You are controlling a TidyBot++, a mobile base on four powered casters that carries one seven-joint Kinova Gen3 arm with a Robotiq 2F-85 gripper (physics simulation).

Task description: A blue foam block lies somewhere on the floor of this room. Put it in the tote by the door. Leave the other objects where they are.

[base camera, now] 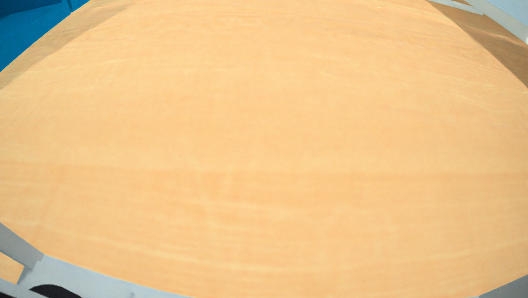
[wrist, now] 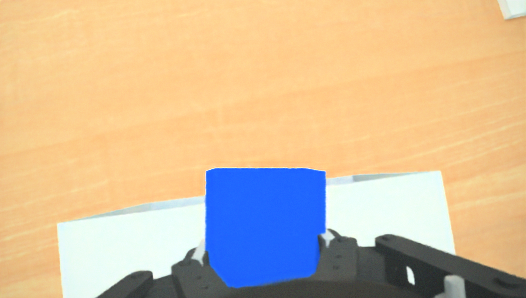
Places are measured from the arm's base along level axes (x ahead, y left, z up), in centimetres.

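Where they show: gripper, fingertip midpoint: (wrist: 262,246).
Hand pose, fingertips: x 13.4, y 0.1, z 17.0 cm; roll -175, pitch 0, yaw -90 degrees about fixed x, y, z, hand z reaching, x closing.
Note:
After its pixels a point has its place.
The blue foam block (wrist: 265,220) {x 15.4, y -0.1, z 19.8 cm} is held between the two fingers of my gripper (wrist: 262,246) {x 13.4, y 0.1, z 16.9 cm} in the wrist view, at the bottom middle. My gripper is shut on it, one finger touching each side. The block is above the white top of my own base, which shows behind it. The gripper and the block do not show in the base camera view. The tote by the door does not show in either view.
Wooden floor (base camera: 265,125) {x 48.4, y 1.7, z -39.7 cm} (wrist: 225,75) {x 46.5, y 3.6, z -39.7 cm} lies ahead of the base. A blue surface (base camera: 30,30) {x 92.0, y 101.9, z -34.4 cm} stands at the far left and a pale wall edge (base camera: 505,17) {x 174.2, y -148.5, z -33.6 cm} at the far right. The end of a white bar (wrist: 515,7) {x 57.7, y -85.8, z -37.2 cm} shows at the top right of the wrist view.

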